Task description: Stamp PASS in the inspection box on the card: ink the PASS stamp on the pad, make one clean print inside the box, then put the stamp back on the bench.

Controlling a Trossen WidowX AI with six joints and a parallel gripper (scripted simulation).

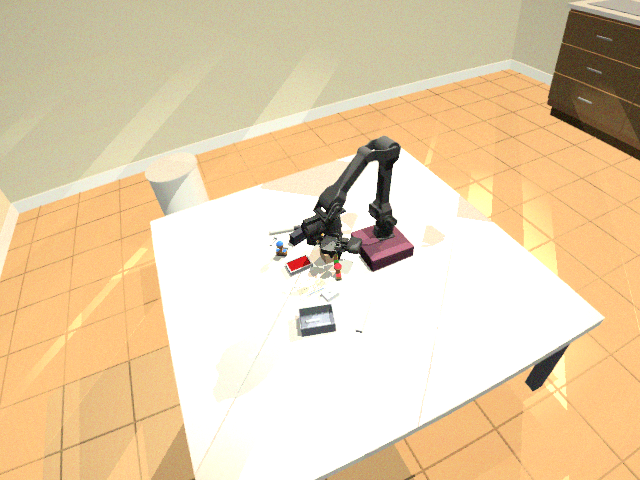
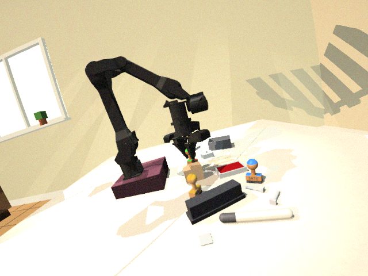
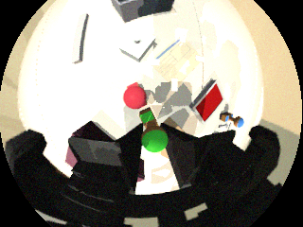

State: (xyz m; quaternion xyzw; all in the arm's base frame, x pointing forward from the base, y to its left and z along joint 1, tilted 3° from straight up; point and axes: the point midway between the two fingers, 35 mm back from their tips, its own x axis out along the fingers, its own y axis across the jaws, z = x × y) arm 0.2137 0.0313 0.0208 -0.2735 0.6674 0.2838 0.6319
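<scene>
Right now my gripper tip is 40 mm to the right of the red-knobbed stamp, 30 mm above it and 10 mm short of it. Round my gripper tip: green-knobbed stamp (right at my gripper tip); then tan box (60 mm to the right, 30 mm below); then pale card (120 mm ahead, 50 mm below, 40 mm to the left).
</scene>
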